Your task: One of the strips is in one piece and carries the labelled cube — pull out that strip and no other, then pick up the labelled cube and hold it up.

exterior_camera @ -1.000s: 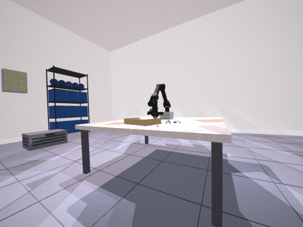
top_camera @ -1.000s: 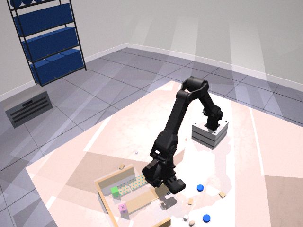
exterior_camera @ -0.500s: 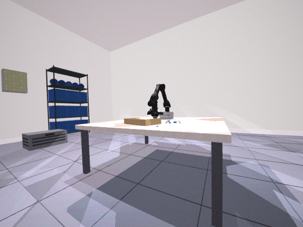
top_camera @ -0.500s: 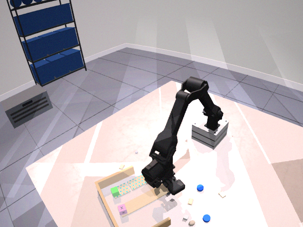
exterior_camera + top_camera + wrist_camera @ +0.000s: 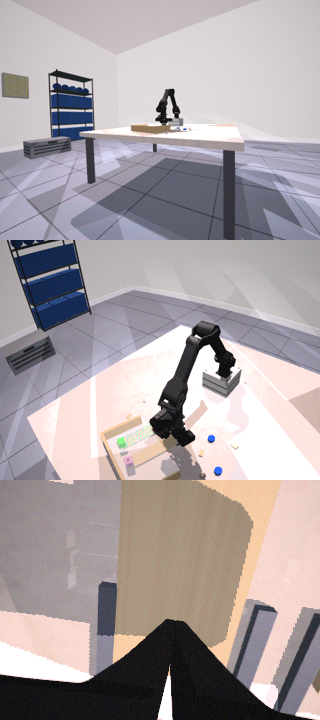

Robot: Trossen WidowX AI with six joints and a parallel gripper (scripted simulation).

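The tan strip lies 100 mm ahead of my gripper tip and 20 mm to the right of it. The rest, counted from my gripper tip: pebble: 50 mm ahead, 190 mm to the left; then labelled cube: 210 mm ahead, 40 mm to the right, 20 mm above.
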